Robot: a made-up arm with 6 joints. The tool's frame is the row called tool.
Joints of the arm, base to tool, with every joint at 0 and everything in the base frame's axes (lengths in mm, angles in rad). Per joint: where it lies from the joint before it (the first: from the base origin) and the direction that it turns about. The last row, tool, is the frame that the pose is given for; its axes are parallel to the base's.
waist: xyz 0 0 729 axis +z
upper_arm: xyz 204 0 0 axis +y
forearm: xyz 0 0 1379 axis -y
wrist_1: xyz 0 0 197 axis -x
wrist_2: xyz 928 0 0 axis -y
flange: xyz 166 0 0 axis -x
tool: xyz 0 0 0
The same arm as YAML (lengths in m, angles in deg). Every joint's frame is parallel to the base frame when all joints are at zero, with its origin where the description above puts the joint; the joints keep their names.
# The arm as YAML. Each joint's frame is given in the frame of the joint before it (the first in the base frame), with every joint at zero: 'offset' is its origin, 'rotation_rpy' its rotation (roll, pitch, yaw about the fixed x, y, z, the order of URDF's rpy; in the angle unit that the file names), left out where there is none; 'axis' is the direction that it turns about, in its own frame. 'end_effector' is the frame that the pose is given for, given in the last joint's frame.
length_unit: m
angle_unit: deg
chain:
  - id: waist
    offset: [0.0, 0.0, 0.729]
    axis: [0.0, 0.0, 1.0]
  - id: upper_arm
    offset: [0.204, 0.0, 0.0]
    axis: [0.0, 1.0, 0.0]
  - id: forearm
    offset: [0.0, 0.0, 1.379]
    axis: [0.0, -1.0, 0.0]
  - id: wrist_1
    offset: [0.0, 0.0, 0.197]
    axis: [-1.0, 0.0, 0.0]
  - id: wrist_2
    offset: [0.928, 0.0, 0.0]
    axis: [0.0, -1.0, 0.0]
  - id: flange
    offset: [0.166, 0.0, 0.0]
    axis: [-1.0, 0.0, 0.0]
end_effector:
  offset: [0.0, 0.0, 0.0]

